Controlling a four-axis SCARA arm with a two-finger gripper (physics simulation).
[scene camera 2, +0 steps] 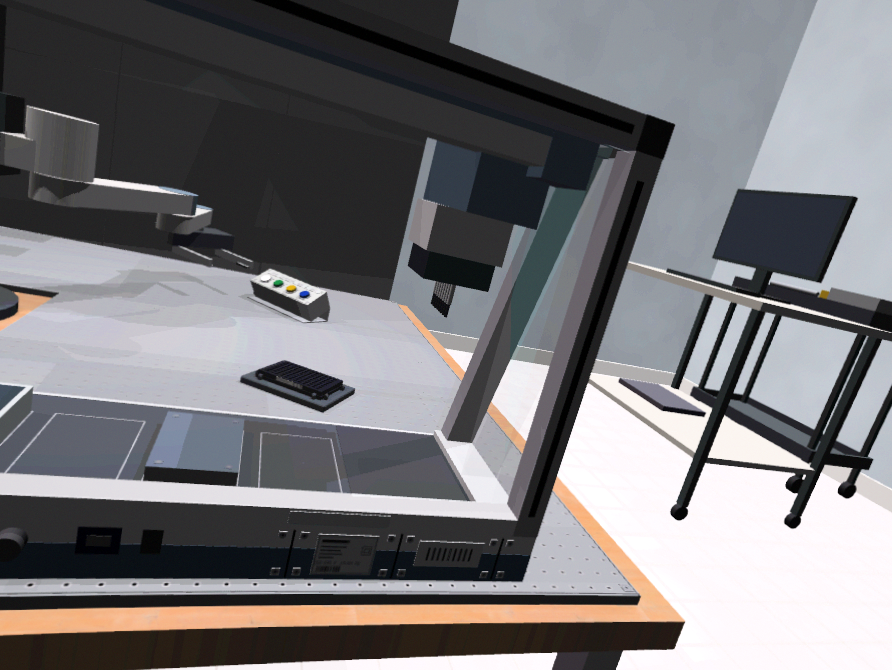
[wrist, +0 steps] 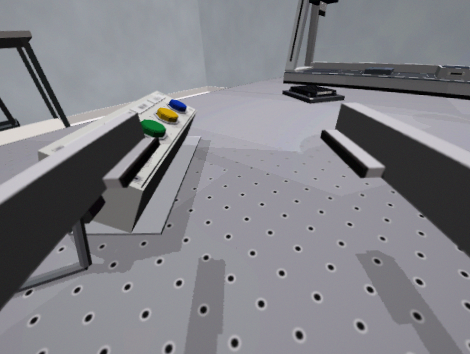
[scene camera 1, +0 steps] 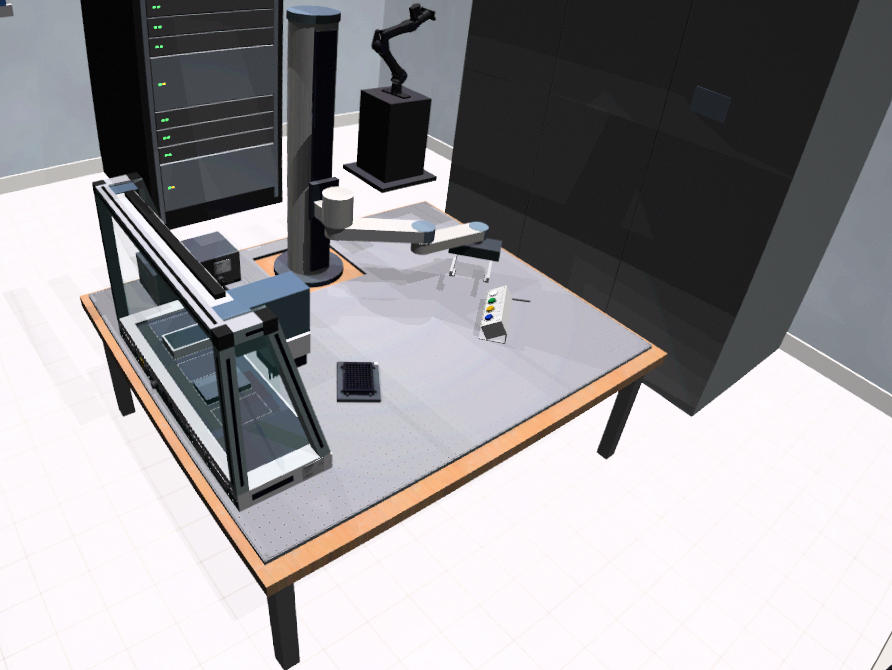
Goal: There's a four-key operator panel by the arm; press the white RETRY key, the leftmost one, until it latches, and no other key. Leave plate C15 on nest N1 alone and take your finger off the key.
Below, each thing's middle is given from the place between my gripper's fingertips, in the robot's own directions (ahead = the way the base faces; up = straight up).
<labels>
The black flat tray (scene camera 1: pixel 358 379) lies 56 cm to the right of my hand, 16 cm ahead of it and 7 cm below it.
</labels>
